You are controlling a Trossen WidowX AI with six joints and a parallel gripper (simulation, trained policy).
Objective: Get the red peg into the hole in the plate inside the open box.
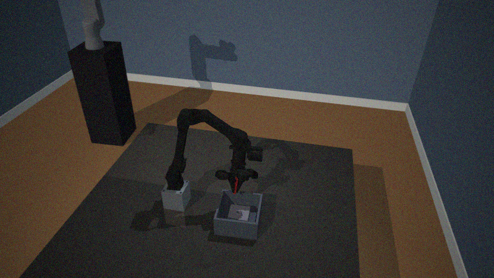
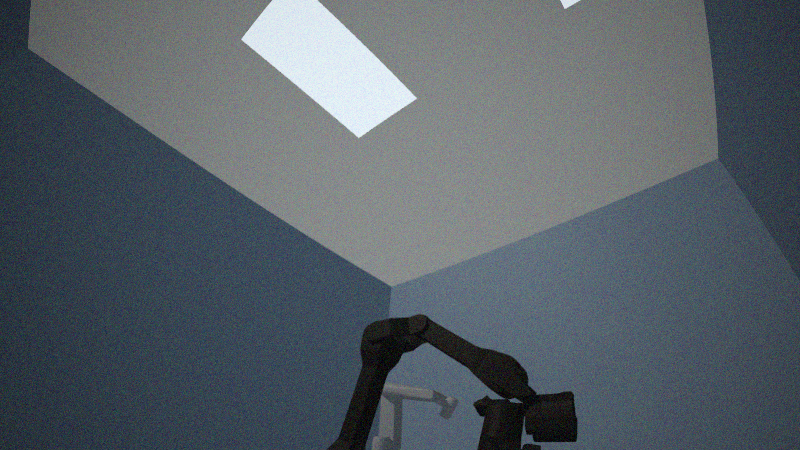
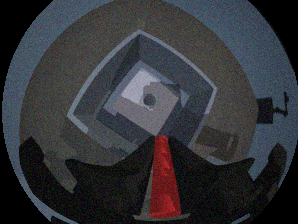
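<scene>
My gripper tip is now 3 cm below the red peg and 1 cm to the right of it. Round my gripper tip: grey box 11 cm below, 4 cm to the right, 3 cm ahead; light plate 9 cm below, 4 cm to the right, 3 cm ahead.
</scene>
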